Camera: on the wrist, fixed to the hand. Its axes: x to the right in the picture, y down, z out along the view.
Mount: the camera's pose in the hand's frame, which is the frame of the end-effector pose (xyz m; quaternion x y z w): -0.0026 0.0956 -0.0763 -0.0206 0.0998 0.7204 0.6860
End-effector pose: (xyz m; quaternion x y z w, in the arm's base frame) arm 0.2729 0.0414 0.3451 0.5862 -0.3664 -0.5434 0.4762
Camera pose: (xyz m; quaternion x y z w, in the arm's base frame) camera 0.3562 0.0295 0.4339 0.1826 -0.6150 0.0212 0.7668
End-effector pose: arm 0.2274 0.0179 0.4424 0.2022 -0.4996 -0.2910 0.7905
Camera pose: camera 0.3204 0.0934 0.4670 -0.2084 -0.4035 0.3797 0.8059
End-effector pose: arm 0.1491 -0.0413 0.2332 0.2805 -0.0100 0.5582 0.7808
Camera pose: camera 0.0416 0.0117 0.2089 0.1134 -0.1425 0.9732 0.1403
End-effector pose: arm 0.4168 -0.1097 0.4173 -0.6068 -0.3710 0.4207 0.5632
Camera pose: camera 0.4844 -0.1491 0.3232 -0.7371 0.2302 0.6261 0.1078
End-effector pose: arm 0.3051 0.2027 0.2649 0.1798 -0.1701 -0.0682 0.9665
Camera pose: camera 0.3364 0.3165 0.2326 -0.0123 -0.1484 0.6639 0.7328
